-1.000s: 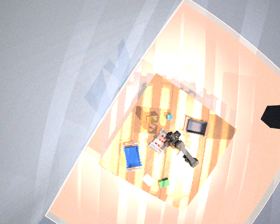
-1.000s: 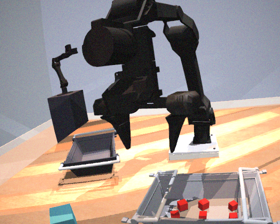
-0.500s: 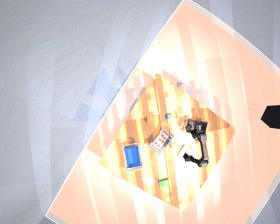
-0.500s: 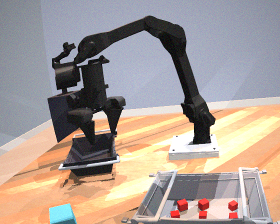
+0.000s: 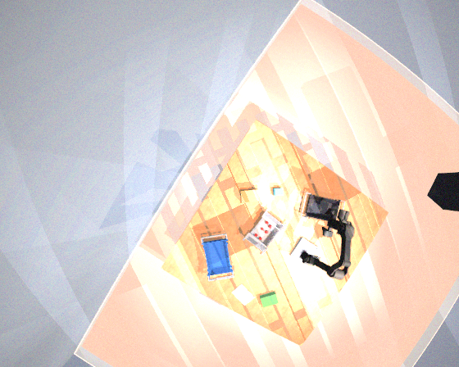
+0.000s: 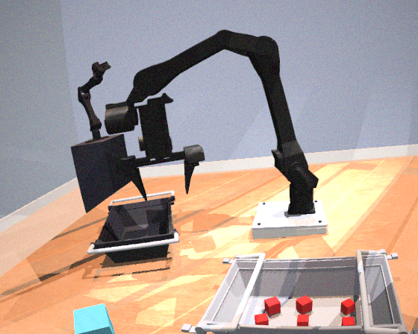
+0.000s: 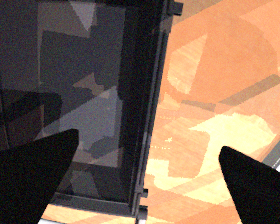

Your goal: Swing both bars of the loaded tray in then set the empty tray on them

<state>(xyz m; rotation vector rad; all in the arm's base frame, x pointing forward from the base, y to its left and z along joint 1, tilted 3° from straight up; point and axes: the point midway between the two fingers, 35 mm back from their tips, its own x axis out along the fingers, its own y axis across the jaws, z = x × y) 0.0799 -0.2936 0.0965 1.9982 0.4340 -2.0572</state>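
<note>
The dark tray lies 7 cm to the right of my gripper tip, 5 cm below it and 3 cm ahead of it. Round my gripper tip: cyan cube (37 cm ahead, 7 cm below, 1 cm to the left); tan block (52 cm ahead, 14 cm to the left, 7 cm below); green block (71 cm to the left, 8 cm below, 4 cm behind).
</note>
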